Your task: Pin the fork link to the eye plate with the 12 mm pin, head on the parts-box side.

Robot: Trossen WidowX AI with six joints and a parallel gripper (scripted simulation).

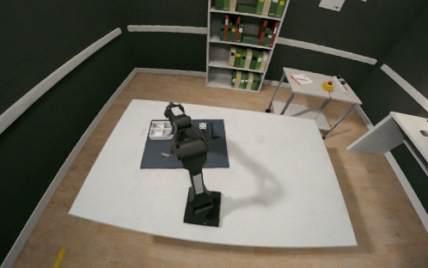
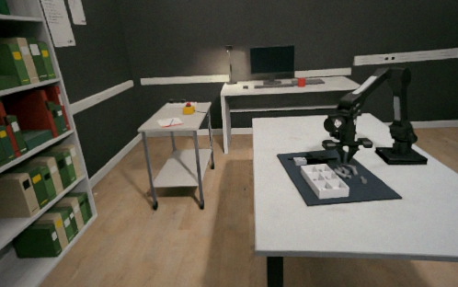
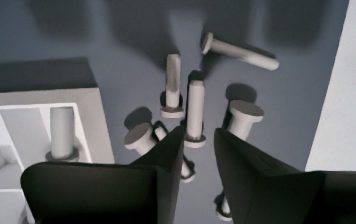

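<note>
My gripper is now 70 mm above the pin, 20 mm to the left of it and 20 mm short of it. The rest, counted from my hand: dark blue mat (80 mm below, 60 mm ahead); then eye plate (100 mm ahead, 90 mm to the right, 60 mm below); then white parts box (110 mm to the left, 100 mm ahead, 70 mm below).
</note>
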